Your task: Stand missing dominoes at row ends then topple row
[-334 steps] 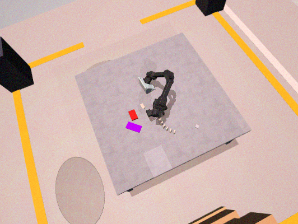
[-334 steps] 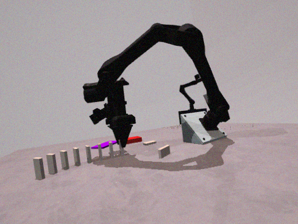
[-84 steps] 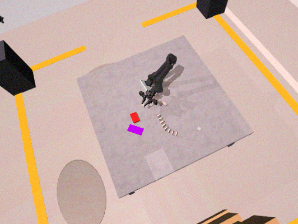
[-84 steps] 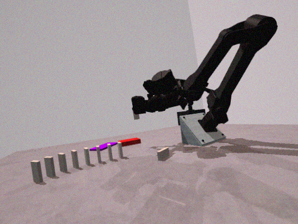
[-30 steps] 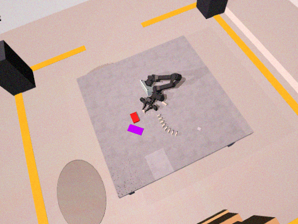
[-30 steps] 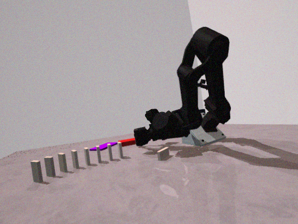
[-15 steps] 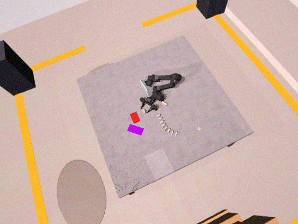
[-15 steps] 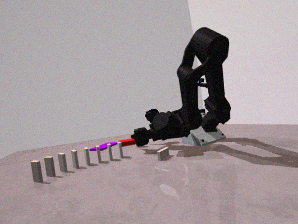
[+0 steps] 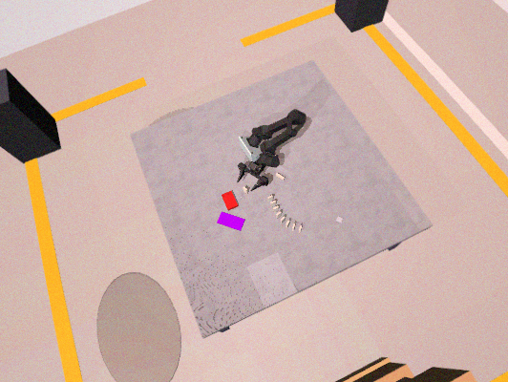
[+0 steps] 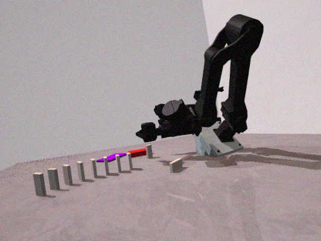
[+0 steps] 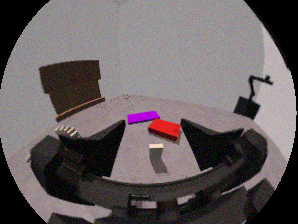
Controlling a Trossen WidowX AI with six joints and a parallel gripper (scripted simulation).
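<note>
Now: gripper tip 100 mm to the left of the flat red patch and 90 mm above it. Also, from my gripper tip: flat purple patch: 140 mm to the right, 120 mm ahead, 100 mm below.
</note>
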